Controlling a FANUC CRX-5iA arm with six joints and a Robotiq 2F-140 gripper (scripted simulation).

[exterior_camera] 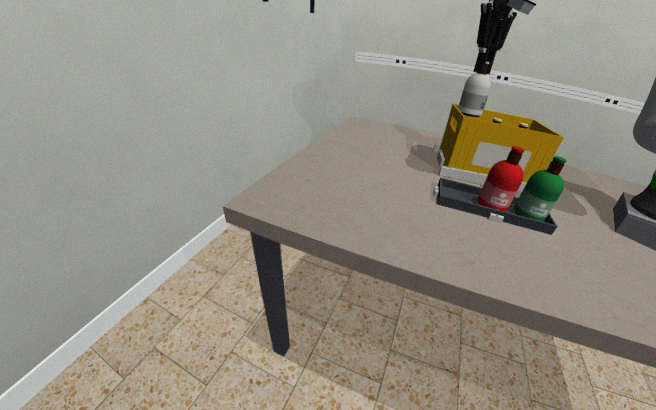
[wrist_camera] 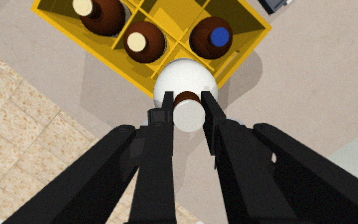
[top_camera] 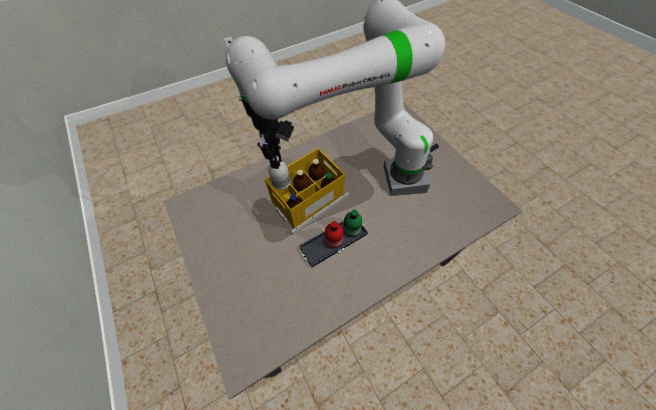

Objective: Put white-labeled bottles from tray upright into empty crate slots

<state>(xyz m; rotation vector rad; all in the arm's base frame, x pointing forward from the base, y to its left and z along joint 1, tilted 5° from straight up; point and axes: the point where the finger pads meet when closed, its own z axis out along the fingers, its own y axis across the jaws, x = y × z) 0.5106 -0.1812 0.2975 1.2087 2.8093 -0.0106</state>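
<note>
Now: hand 8 cm above the white bottle. Also, from my hand: yellow crate 9 cm behind, 4 cm to the left, 23 cm below; then brown bottle 9 cm behind, 23 cm below; then red bottle 7 cm behind, 27 cm to the left, 23 cm below.
</note>
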